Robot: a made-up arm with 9 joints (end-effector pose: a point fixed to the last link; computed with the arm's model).
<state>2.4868 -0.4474 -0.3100 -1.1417 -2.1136 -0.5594 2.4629 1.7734 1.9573</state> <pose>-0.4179 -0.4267 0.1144 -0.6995 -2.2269 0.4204</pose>
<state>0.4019 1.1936 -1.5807 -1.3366 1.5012 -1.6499 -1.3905 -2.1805 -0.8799</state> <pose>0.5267 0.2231 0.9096 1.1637 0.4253 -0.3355</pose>
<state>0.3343 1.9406 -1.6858 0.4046 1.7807 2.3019 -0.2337 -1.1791 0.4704</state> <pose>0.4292 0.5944 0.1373 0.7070 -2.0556 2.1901</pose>
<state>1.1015 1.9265 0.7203 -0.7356 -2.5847 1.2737 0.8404 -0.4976 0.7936</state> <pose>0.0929 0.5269 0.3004 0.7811 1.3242 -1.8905</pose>
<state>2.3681 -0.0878 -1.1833 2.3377 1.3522 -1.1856 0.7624 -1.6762 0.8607</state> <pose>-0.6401 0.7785 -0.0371 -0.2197 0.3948 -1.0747</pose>
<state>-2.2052 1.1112 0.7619 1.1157 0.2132 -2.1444 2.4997 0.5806 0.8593</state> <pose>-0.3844 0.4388 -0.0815 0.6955 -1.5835 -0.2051</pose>
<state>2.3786 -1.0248 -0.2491 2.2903 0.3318 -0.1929 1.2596 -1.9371 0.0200</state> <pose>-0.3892 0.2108 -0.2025 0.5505 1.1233 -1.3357</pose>
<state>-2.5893 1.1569 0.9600 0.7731 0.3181 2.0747 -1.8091 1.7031 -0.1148</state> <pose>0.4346 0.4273 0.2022 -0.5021 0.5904 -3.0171</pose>
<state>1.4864 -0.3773 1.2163 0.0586 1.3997 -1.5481 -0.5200 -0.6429 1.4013</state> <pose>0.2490 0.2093 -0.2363 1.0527 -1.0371 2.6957</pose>
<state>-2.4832 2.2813 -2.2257 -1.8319 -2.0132 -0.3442 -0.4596 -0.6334 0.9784</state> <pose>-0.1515 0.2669 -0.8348 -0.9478 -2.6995 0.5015</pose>
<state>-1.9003 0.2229 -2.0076 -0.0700 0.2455 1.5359 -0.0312 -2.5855 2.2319</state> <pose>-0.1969 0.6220 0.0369 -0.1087 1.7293 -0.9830</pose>
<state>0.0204 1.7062 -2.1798 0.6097 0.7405 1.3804 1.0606 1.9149 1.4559</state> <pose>0.7710 0.6729 -0.0709 1.2176 -2.0538 -1.3311</pose>
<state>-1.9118 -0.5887 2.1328 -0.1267 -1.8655 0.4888 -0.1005 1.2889 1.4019</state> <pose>0.0006 0.4536 -0.0807 -0.3068 2.1689 1.5327</pose>
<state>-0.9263 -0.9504 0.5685 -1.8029 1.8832 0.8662 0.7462 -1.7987 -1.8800</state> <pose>-0.2880 0.0580 -0.0563 -0.8927 -1.2249 -0.1783</pose>
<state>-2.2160 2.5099 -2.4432 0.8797 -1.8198 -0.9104 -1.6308 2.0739 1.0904</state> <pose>-0.6823 0.2704 0.1231 -2.2002 -0.8444 0.5366</pose>
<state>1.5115 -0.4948 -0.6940 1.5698 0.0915 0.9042 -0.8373 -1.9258 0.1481</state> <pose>-0.4715 0.5098 0.3128 2.1943 -1.7152 0.8488</pose>
